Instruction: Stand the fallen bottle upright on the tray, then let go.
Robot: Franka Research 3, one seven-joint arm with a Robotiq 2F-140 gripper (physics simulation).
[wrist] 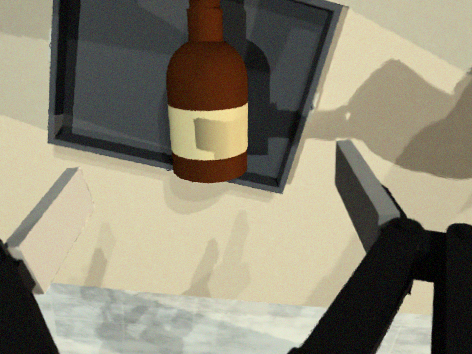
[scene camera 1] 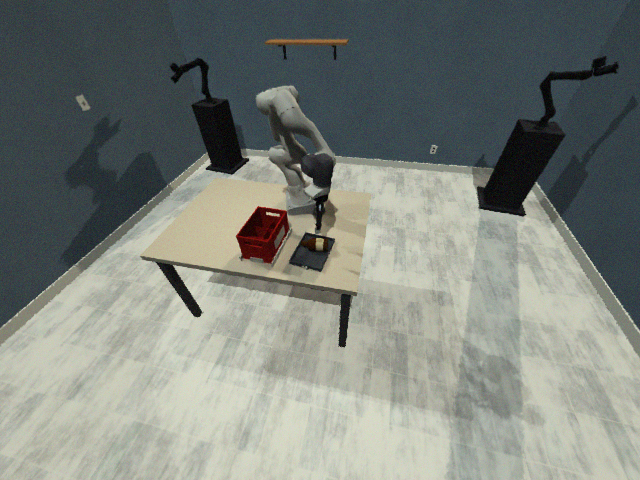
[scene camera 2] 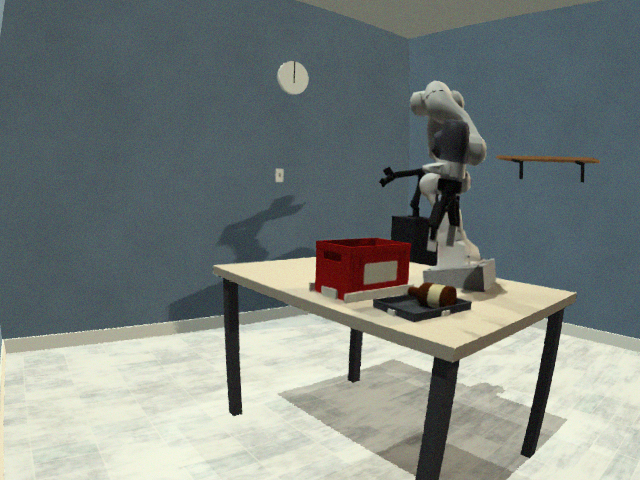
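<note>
The brown bottle [scene camera 1: 319, 244] [scene camera 2: 436, 295] [wrist: 207, 95] with a cream label lies on its side on the dark tray [scene camera 1: 306, 259] [scene camera 2: 413, 312] [wrist: 115, 90]. In scene camera 1 its neck points left, toward the red crate. In the wrist view the neck points up, is cut off by the top edge, and the base reaches the tray's lower rim. My gripper [scene camera 1: 318, 229] [scene camera 2: 442, 241] [wrist: 208, 175] is wide open and empty, fingers pointing down. It hangs above the bottle's level, apart from it; in the wrist view the fingertips stand wide to either side and below the bottle's base.
A red crate [scene camera 1: 253, 250] [scene camera 2: 336, 273] stands on the table [scene camera 1: 201, 227] [scene camera 2: 496, 320], left of the tray, with pale rails along its foot. The robot's base stands behind the tray. Two black pedestals [scene camera 1: 217, 134] [scene camera 1: 519, 165] with small arms stand beyond the table.
</note>
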